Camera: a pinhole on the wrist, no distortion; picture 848 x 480 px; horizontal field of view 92.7 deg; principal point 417.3 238.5 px. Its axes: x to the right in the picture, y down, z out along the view. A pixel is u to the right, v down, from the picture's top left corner.
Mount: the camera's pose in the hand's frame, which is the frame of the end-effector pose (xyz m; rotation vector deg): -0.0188 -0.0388 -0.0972 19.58 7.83 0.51
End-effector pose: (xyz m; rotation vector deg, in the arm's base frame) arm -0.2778 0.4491 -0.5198 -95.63 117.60 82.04
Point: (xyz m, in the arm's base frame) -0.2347 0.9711 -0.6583
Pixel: 136 296
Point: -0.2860 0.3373 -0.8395
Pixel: 822 155
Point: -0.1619 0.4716 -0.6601
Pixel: 468 54
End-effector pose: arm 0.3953 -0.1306 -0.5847 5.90 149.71 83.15
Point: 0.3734 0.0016 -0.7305
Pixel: 467 357
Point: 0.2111 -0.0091 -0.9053
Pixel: 615 197
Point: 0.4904 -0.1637 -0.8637
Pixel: 289 54
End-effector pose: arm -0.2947 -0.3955 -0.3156 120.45 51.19 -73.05
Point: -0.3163 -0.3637 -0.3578
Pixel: 584 368
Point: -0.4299 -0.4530 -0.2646
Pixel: 154 338
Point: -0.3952 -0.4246 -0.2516
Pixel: 108 351
